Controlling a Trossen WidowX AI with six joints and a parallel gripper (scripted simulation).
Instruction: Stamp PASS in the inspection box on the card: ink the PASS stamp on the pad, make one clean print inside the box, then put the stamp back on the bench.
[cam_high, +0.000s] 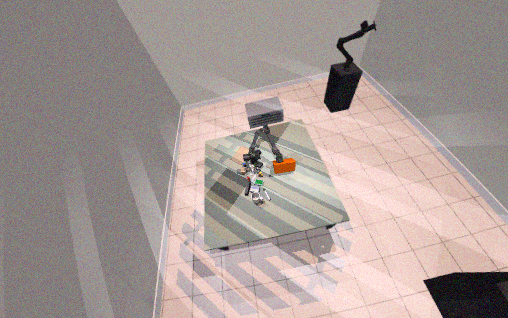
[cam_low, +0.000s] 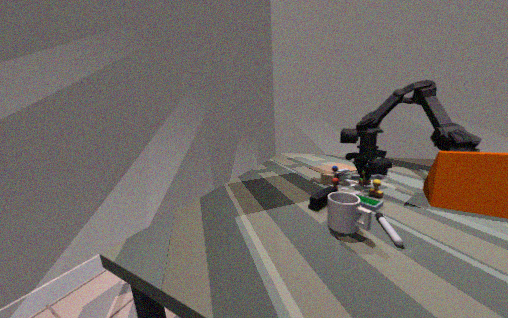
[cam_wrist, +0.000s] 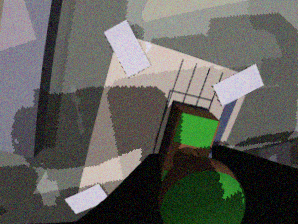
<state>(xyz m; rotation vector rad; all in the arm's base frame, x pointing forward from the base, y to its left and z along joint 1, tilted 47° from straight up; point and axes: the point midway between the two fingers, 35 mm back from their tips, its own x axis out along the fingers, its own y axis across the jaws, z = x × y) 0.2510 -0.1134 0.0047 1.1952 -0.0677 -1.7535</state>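
The green-knobbed stamp lies right at my gripper tip. From my gripper tip the other things lie so: yellow-knobbed stamp 4 cm behind, 12 cm to the left; then blue stamp 12 cm ahead, 3 cm to the right; then tan card 1 cm ahead, 1 cm to the right, 3 cm below.
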